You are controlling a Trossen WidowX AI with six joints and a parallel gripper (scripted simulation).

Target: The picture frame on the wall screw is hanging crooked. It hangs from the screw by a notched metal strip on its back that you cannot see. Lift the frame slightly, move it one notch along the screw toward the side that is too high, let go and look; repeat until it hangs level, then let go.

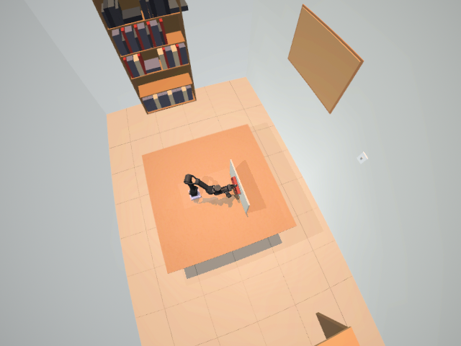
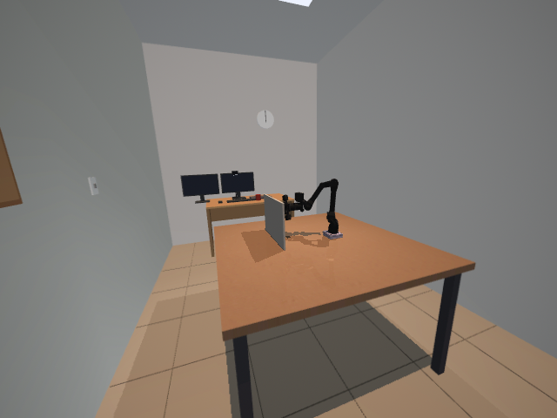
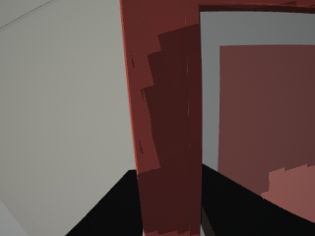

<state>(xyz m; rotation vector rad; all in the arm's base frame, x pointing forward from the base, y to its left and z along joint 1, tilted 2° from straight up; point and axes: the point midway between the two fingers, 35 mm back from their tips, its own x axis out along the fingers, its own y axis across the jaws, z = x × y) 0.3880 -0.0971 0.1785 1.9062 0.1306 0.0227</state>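
Now: gripper tip 20 mm to the right of the red picture frame and 50 mm above it. Also, from my gripper tip: grey wall panel (20 mm ahead, 70 mm below).
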